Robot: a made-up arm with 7 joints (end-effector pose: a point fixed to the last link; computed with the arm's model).
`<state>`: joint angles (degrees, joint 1 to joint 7).
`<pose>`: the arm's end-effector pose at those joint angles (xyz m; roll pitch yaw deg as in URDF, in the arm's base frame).
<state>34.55 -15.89 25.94 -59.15 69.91 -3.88 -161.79</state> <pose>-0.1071 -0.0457 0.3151 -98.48 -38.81 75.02</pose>
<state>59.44 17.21 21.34 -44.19 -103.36 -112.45 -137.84</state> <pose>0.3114 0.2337 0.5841 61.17 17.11 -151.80</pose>
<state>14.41 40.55 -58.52 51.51 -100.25 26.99 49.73</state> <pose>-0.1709 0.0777 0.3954 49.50 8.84 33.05</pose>
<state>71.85 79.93 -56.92 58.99 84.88 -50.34 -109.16</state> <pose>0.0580 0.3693 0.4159 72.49 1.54 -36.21</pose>
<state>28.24 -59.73 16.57 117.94 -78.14 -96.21 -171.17</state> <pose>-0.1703 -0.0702 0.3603 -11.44 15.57 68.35</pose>
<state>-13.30 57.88 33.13 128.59 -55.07 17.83 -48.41</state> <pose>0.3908 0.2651 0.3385 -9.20 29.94 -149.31</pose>
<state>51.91 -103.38 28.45 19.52 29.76 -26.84 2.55</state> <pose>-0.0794 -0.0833 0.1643 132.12 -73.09 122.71</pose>
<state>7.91 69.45 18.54 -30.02 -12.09 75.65 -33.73</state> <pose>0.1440 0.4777 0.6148 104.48 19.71 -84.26</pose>
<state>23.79 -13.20 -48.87 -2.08 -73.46 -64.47 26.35</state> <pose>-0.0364 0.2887 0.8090 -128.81 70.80 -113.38</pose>
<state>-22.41 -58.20 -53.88 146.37 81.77 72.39 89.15</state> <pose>-0.2115 0.4768 0.2150 2.75 0.91 -74.19</pose>
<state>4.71 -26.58 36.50 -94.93 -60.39 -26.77 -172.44</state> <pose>0.0328 0.2747 0.2144 -169.36 -46.60 -114.08</pose>
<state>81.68 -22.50 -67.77 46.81 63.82 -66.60 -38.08</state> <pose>-0.0460 0.4311 0.8031 -170.37 5.29 -67.57</pose>
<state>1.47 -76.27 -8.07 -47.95 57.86 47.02 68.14</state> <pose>-0.4996 0.0706 0.4675 -170.67 -2.83 -7.11</pose>
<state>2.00 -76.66 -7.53 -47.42 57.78 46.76 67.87</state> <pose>-0.4987 0.0631 0.4677 -170.71 -2.89 -5.99</pose>
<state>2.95 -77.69 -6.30 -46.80 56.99 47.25 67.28</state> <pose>-0.4954 0.0462 0.4732 -170.87 -2.10 -3.81</pose>
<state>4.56 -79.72 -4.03 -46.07 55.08 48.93 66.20</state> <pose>-0.4869 0.0154 0.4857 -171.23 -0.08 0.03</pose>
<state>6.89 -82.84 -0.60 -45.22 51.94 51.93 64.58</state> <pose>-0.4692 -0.0297 0.5032 -172.01 2.91 5.82</pose>
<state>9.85 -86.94 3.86 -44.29 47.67 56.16 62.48</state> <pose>-0.4389 -0.0845 0.5210 -173.55 6.26 13.48</pose>
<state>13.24 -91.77 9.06 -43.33 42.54 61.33 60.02</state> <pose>-0.3956 -0.1408 0.5344 -176.31 9.17 22.54</pose>
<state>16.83 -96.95 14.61 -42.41 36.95 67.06 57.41</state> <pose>-0.3436 -0.1897 0.5412 179.38 11.11 32.09</pose>
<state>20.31 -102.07 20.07 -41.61 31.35 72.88 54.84</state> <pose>-0.2906 -0.2256 0.5420 173.51 11.96 41.07</pose>
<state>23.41 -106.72 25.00 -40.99 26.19 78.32 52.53</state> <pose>-0.2439 -0.2483 0.5390 166.69 11.99 48.66</pose>
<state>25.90 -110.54 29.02 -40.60 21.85 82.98 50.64</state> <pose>-0.2080 -0.2605 0.5350 159.97 11.67 54.41</pose>
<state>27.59 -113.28 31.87 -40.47 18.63 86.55 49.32</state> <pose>-0.1841 -0.2660 0.5322 154.49 11.42 58.19</pose>
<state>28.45 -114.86 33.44 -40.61 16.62 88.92 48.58</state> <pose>-0.1712 -0.2675 0.5316 151.01 11.50 60.14</pose>
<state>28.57 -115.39 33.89 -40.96 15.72 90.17 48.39</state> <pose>-0.1670 -0.2668 0.5336 149.64 11.99 60.59</pose>
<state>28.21 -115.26 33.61 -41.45 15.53 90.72 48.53</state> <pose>-0.1682 -0.2649 0.5374 149.66 12.76 60.10</pose>
